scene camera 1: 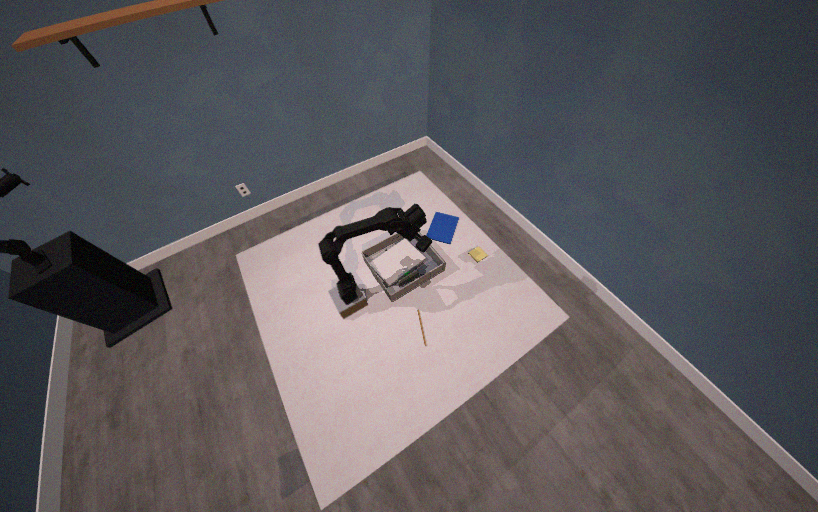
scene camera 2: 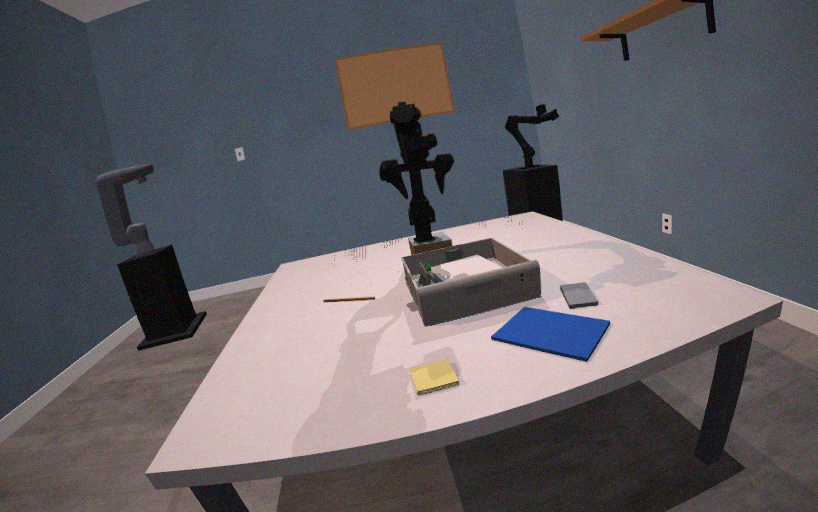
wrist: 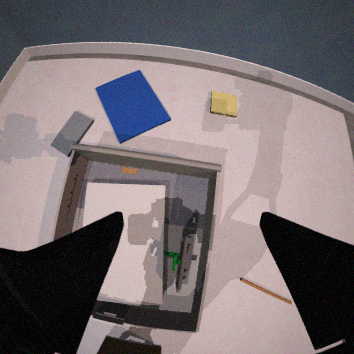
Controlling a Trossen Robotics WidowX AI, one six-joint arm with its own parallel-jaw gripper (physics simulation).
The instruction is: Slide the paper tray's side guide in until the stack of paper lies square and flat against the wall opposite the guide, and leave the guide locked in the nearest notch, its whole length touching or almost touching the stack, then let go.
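Places are measured from the arm's base along level axes (x right, y ahead, z up), in centimetres.
Pixels of known places: gripper, fingertip midpoint: [scene camera 1: 420,239] [scene camera 2: 425,195] [wrist: 192,219]; arm's base, link origin: [scene camera 1: 348,296] [scene camera 2: 424,239].
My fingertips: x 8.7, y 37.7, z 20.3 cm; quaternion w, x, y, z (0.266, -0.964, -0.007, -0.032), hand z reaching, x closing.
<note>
Ahead of a thing's pixels: the offset from my fingertips to its middle. "spot": to the spot under its first point.
The grey paper tray @[dx -8.7, dy -4.1, dz -23.8 cm] [scene camera 1: 419,284] [scene camera 2: 482,298] [wrist: 145,158] stands on the table. The white paper stack @[dx -11.1, dy -6.0, dz -25.6 cm] [scene camera 1: 392,259] [scene camera 2: 467,264] [wrist: 110,200] lies inside; in the wrist view a narrow gap shows between its upper left edge and the left wall, and the finger hides its lower left. The dark grey side guide @[dx +0.4, dy -8.5, dz -24.2 cm] [scene camera 1: 410,275] [wrist: 186,255] stands right of the stack, with a strip of tray floor between them. Its green part @[spot: dx +0.2, dy -7.6, dz -20.7 cm] [scene camera 2: 428,267] [wrist: 175,259] reaches toward the stack's edge. My gripper [scene camera 2: 423,194] [wrist: 192,219] is open and empty, above the tray. Which notch the guide sits in cannot be told.
A blue folder @[dx -12.9, dy +30.5, dz -28.2 cm] [scene camera 1: 443,227] [scene camera 2: 550,333] [wrist: 132,106] and a grey block @[dx -28.3, dy +20.9, dz -28.1 cm] [scene camera 2: 578,294] [wrist: 73,133] lie beyond the tray in the wrist view. A yellow pad @[dx +13.9, dy +31.4, dz -28.0 cm] [scene camera 1: 478,254] [scene camera 2: 434,377] [wrist: 223,104] lies at the upper right there, a pencil @[dx +23.3, dy -19.8, dz -28.2 cm] [scene camera 1: 421,327] [scene camera 2: 348,299] [wrist: 265,290] at the lower right.
</note>
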